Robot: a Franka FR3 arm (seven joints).
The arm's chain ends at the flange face. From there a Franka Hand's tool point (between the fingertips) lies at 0.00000 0.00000 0.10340 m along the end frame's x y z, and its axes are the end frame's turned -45 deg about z.
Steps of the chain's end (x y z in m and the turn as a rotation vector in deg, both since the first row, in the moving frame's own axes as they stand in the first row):
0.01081, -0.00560, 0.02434, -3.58, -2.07, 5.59
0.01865, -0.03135, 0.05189, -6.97, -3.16, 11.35
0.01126, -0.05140, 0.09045, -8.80, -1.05, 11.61
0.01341, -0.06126, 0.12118, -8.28, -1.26, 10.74
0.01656, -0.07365, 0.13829, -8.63, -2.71, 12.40
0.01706, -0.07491, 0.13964, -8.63, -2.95, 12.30
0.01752, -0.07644, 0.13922, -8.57, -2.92, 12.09
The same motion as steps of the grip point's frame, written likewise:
0.00432, 0.00525, 0.02407, -1.07, -4.00, 5.59
0.02207, -0.00544, 0.05097, -2.69, -7.16, 11.35
0.03088, -0.01987, 0.08922, -5.48, -6.97, 11.61
0.03990, -0.02610, 0.12008, -4.96, -6.75, 10.74
0.04868, -0.03446, 0.13701, -4.19, -8.02, 12.40
0.04966, -0.03532, 0.13834, -4.02, -8.19, 12.30
0.05119, -0.03607, 0.13794, -4.00, -8.12, 12.09

